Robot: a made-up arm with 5 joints.
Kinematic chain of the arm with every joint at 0, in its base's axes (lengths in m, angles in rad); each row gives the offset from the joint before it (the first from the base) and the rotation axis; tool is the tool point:
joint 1: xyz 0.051 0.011 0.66 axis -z
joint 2: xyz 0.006 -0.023 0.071 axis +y
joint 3: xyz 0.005 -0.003 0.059 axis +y
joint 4: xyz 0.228 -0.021 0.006 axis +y
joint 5: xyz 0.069 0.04 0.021 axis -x
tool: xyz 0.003 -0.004 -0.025
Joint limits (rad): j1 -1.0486..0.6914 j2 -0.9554..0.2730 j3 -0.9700..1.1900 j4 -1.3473..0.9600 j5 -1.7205..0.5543
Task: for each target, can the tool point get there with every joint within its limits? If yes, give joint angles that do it. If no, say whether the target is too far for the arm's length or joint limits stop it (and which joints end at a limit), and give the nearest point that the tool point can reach.
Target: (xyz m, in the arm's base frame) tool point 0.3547 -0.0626 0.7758
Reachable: yes | joints 0.2863 0.1167 -0.1570 0.5650 -1.2272
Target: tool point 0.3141 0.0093 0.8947
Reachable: yes | joints 0.0432 -0.4012 0.1520 -0.4063 -0.8777
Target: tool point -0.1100 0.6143 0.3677
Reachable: no: too far | nearest point 0.1550 0.2284 0.5715 | short by 0.511 m
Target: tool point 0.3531 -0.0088 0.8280
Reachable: yes | joints 0.0570 0.1792 -0.4724 0.6948 -0.3336
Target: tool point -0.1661 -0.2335 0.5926
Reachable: no: joint limits stop it (at a limit: joint 1, joint 2, joint 3, joint 4, joint 5) | nearest point 0.0392 -0.0099 0.5116 | short by 0.314 m
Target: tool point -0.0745 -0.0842 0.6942
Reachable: no: joint limits stop it (at a limit: joint 1, joint 2, joint 3, joint 4) | nearest point 0.0394 -0.0090 0.5121 | short by 0.228 m
